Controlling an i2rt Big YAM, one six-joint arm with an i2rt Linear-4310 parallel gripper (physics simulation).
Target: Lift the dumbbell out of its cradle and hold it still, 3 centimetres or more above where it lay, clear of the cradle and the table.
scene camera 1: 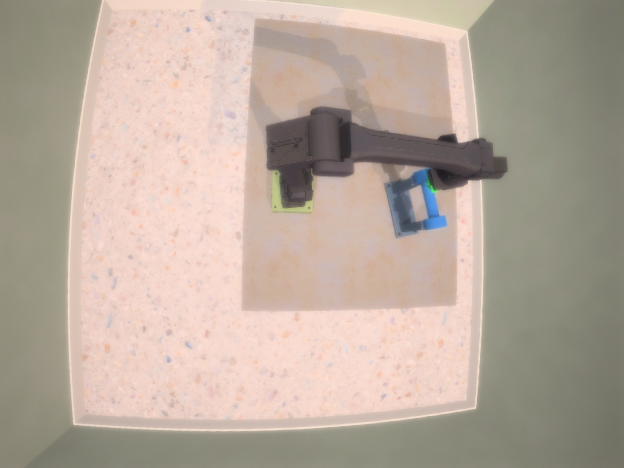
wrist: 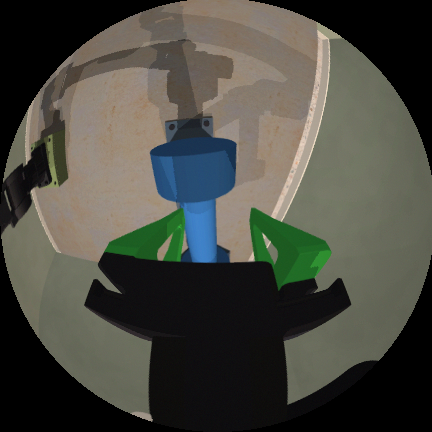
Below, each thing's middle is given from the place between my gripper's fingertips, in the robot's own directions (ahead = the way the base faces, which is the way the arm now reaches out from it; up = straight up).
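The blue-grey cradle (scene camera 1: 398, 194) is 1 cm behind my hand, 5 cm to the right of it and 14 cm below it. Then there is the blue dumbbell (scene camera 1: 435, 221), which I find 3 cm below my hand, 1 cm behind it and 4 cm to the right of it.
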